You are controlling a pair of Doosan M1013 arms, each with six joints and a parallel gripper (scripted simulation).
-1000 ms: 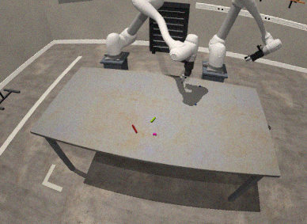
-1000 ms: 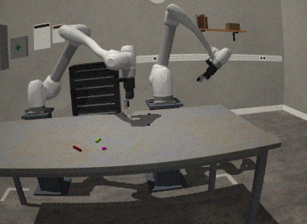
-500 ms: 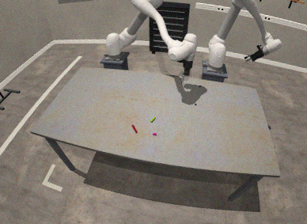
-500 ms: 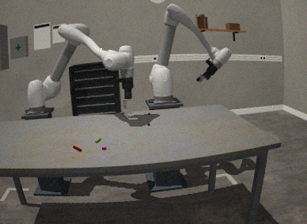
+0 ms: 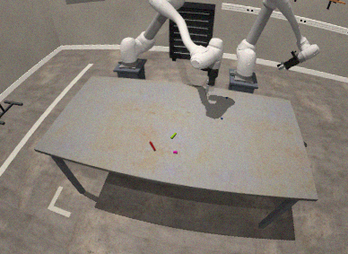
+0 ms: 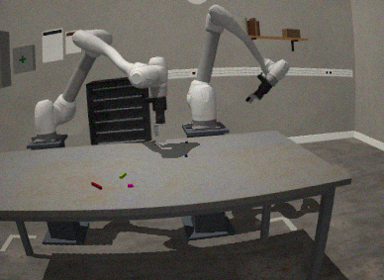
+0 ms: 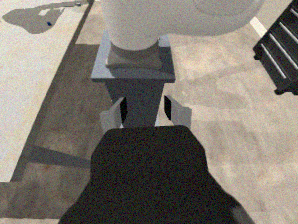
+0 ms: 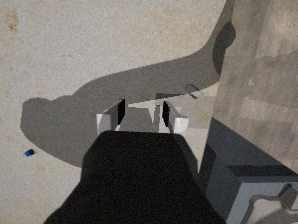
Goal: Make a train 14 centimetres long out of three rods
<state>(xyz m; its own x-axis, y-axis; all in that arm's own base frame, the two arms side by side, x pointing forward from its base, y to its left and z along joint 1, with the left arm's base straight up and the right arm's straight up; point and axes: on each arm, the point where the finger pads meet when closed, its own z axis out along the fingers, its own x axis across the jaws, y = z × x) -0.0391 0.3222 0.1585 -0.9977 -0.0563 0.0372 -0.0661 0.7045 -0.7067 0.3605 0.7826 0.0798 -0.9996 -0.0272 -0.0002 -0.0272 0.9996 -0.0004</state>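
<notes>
The magenta rod is 570 mm ahead of my right hand, 130 mm to the right of it and 70 mm below it. From my right hand the other things lie so: small grey piece (80 mm behind, 70 mm below, 20 mm to the right); then lime rod (450 mm ahead, 170 mm to the right, 70 mm below); then red rod (550 mm ahead, 270 mm to the right, 70 mm below).
</notes>
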